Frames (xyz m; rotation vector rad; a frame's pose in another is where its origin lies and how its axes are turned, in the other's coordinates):
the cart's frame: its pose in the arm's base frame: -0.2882 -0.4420 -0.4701 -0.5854 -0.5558 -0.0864
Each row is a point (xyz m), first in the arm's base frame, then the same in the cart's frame.
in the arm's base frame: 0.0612 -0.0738 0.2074
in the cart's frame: 0.6781 0.0489 0.5044
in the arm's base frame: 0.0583 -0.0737 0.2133
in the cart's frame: 0.6787 0.0454 0.5099
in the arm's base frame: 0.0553 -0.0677 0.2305
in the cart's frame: 0.6856 0.0411 0.5265
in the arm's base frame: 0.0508 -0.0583 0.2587
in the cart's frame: 0.6972 0.0338 0.5533
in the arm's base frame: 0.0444 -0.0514 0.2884
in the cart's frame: 0.7077 0.0232 0.5806
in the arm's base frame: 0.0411 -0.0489 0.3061
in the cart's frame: 0.7143 0.0156 0.5958
